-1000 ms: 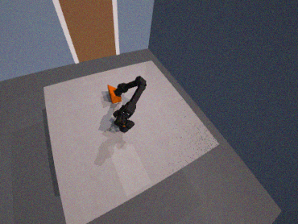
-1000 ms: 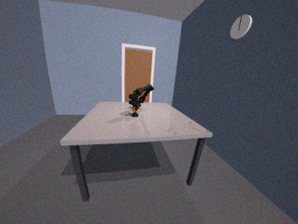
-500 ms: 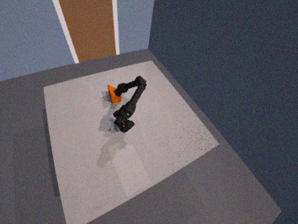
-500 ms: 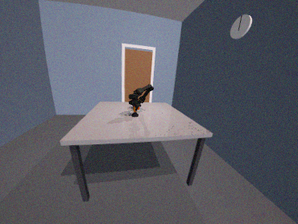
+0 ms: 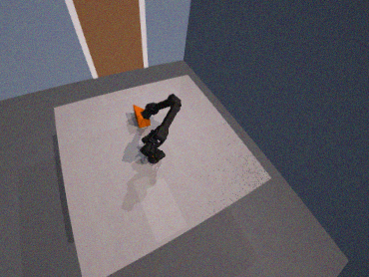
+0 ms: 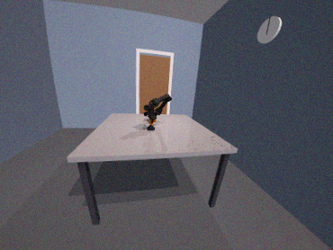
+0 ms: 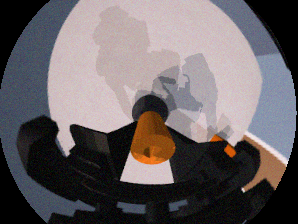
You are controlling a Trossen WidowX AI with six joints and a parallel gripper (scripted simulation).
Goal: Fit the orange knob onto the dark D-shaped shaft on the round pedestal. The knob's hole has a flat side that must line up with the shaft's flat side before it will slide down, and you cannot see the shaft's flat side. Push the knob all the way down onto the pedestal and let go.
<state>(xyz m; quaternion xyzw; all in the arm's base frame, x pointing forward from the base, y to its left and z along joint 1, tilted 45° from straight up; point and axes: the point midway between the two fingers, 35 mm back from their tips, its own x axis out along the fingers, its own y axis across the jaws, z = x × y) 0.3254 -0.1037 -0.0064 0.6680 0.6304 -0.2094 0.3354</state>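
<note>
Right now my gripper tip is 20 mm below the orange knob. Round my gripper tip: dark round pedestal: 40 mm below.
</note>
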